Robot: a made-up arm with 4 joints.
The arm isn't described. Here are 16 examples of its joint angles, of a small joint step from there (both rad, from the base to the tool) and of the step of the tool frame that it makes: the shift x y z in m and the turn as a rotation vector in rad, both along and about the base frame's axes.
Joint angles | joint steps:
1: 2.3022 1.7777 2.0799 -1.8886 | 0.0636 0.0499 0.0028 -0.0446
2: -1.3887 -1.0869 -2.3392 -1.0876 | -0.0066 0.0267 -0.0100 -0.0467
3: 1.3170 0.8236 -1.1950 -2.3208 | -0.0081 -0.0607 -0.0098 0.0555
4: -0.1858 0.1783 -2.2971 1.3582 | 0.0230 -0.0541 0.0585 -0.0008
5: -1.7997 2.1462 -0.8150 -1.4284 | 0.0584 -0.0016 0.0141 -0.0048
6: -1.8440 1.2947 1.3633 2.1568 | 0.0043 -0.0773 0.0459 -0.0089
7: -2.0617 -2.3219 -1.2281 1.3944 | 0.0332 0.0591 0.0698 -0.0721
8: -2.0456 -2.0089 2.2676 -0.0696 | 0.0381 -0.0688 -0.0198 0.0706
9: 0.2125 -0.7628 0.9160 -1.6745 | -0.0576 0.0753 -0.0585 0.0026
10: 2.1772 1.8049 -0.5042 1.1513 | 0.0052 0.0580 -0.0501 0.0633
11: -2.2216 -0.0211 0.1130 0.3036 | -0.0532 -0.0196 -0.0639 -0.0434
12: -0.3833 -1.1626 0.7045 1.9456 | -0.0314 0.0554 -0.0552 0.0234
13: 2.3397 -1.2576 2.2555 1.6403 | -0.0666 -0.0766 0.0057 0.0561
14: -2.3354 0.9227 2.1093 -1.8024 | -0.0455 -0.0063 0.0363 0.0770
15: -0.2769 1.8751 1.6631 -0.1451 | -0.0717 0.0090 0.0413 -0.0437
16: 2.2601 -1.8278 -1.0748 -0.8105 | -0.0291 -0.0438 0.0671 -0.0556
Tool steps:
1: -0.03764 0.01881 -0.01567 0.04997 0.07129 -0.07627
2: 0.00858 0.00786 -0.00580 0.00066 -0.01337 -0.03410
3: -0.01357 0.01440 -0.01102 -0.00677 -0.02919 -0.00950
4: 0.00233 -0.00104 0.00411 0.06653 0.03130 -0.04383
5: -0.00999 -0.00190 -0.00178 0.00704 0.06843 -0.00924
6: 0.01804 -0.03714 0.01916 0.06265 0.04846 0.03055
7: -0.01965 0.01205 0.00193 0.01901 -0.03673 -0.01960
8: 0.00072 -0.01923 -0.00765 0.08927 0.03529 0.09822
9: -0.03232 -0.01184 -0.02105 -0.03074 -0.01999 0.08023
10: 0.02591 -0.02118 0.01794 0.03612 -0.02896 -0.10543
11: 0.02162 -0.00686 0.00244 0.05171 -0.00796 -0.03864
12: 0.01057 0.01133 0.01202 -0.05253 0.01094 0.02204
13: -0.00302 0.02427 0.06098 -0.11299 -0.06233 0.05393
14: 0.02060 0.01674 -0.01309 0.05792 0.00804 0.04346
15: -0.00444 -0.01466 -0.02078 -0.02360 -0.03084 0.04746
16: -0.02151 0.00903 -0.02597 -0.07701 -0.10132 0.05067
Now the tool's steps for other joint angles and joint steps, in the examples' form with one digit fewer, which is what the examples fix.
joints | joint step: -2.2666 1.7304 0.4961 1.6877 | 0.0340 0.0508 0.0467 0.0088
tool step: -0.0183 0.0017 0.0126 -0.0355 0.0813 -0.0300
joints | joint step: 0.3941 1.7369 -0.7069 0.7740 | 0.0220 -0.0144 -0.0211 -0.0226
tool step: 0.0105 0.0002 -0.0043 -0.0239 -0.0015 -0.0216
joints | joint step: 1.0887 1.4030 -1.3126 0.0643 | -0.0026 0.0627 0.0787 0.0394
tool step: -0.0145 0.0194 0.0191 0.0991 0.0738 0.0270
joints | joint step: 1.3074 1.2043 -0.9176 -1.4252 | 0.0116 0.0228 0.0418 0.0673
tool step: 0.0024 0.0015 -0.0221 0.0866 0.0362 -0.0329
